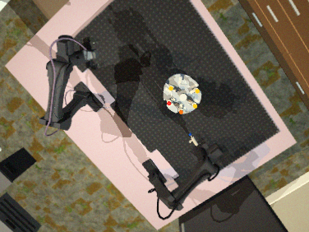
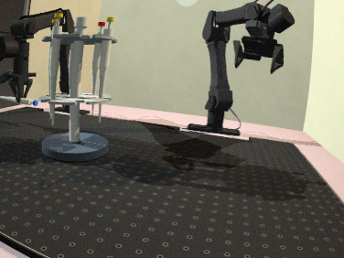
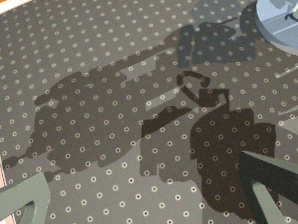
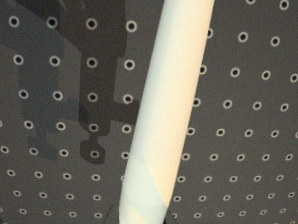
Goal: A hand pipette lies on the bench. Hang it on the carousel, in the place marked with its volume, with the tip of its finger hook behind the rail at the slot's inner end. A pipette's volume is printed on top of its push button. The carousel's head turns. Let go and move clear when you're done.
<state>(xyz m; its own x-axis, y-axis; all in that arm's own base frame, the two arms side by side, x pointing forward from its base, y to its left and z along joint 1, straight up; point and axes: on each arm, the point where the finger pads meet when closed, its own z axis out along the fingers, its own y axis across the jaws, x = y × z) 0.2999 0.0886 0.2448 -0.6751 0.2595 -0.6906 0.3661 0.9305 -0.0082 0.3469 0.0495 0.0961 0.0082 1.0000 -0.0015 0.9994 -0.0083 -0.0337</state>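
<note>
Right now the pipette is 3 cm to the right of my right hand and 2 cm behind it.
</note>
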